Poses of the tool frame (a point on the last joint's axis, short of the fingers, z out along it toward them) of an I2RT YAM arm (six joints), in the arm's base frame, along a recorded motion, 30 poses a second.
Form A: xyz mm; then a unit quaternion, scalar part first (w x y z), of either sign.
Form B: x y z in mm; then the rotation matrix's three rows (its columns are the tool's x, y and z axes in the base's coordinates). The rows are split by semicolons. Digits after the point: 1 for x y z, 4 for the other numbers.
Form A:
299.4 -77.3 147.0 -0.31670 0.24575 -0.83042 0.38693
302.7 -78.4 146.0 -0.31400 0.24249 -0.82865 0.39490
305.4 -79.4 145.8 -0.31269 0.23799 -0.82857 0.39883
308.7 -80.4 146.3 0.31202 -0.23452 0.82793 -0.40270
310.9 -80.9 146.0 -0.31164 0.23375 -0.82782 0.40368
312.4 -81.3 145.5 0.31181 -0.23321 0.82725 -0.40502
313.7 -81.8 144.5 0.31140 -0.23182 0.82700 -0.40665
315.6 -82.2 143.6 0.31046 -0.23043 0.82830 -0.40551
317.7 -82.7 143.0 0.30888 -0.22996 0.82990 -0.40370
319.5 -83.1 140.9 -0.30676 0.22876 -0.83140 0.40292
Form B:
299.4 -77.3 147.0; -0.6786 -0.1631 0.7162; -0.6532 0.5798 -0.4870; -0.3358 -0.7983 -0.5000
302.7 -78.4 146.0; -0.6852 -0.1539 0.7119; -0.6499 0.5705 -0.5022; -0.3289 -0.8067 -0.4909
305.4 -79.4 145.8; -0.6912 -0.1450 0.7080; -0.6438 0.5686 -0.5121; -0.3283 -0.8097 -0.4863
308.7 -80.4 146.3; -0.6953 -0.1370 0.7055; -0.6396 0.5657 -0.5205; -0.3278 -0.8132 -0.4809
310.9 -80.9 146.0; -0.6965 -0.1354 0.7047; -0.6386 0.5648 -0.5227; -0.3272 -0.8140 -0.4798
312.4 -81.3 145.5; -0.6968 -0.1333 0.7048; -0.6384 0.5631 -0.5247; -0.3270 -0.8155 -0.4775
313.7 -81.8 144.5; -0.6986 -0.1302 0.7036; -0.6367 0.5618 -0.5282; -0.3265 -0.8170 -0.4753
315.6 -82.2 143.6; -0.7010 -0.1299 0.7012; -0.6335 0.5649 -0.5287; -0.3274 -0.8148 -0.4784
317.7 -82.7 143.0; -0.7034 -0.1323 0.6984; -0.6311 0.5683 -0.5280; -0.3270 -0.8121 -0.4832
319.5 -83.1 140.9; -0.7071 -0.1332 0.6944; -0.6276 0.5707 -0.5296; -0.3257 -0.8103 -0.4871

